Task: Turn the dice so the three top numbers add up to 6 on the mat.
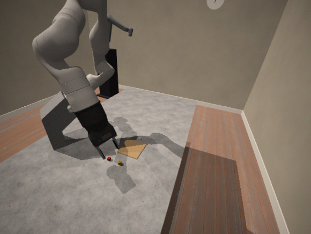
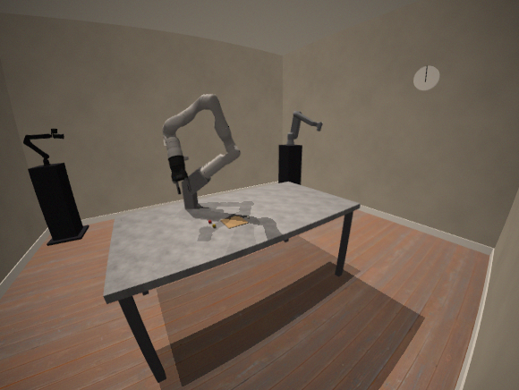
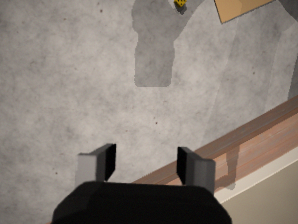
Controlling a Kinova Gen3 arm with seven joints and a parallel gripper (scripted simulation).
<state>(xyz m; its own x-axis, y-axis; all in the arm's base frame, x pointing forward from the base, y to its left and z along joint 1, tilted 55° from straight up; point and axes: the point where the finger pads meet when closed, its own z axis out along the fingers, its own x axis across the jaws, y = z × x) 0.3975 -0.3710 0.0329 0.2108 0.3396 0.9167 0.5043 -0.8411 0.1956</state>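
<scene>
My gripper is now 290 mm above the red die, 170 mm past it and 160 mm to the right of it. The rest, counted from my hand: tan mat: 300 mm to the left, 300 mm below, 110 mm behind; white die: 410 mm to the left, 290 mm below, 100 mm behind; yellow die: 290 mm below, 160 mm to the left, 100 mm behind.
</scene>
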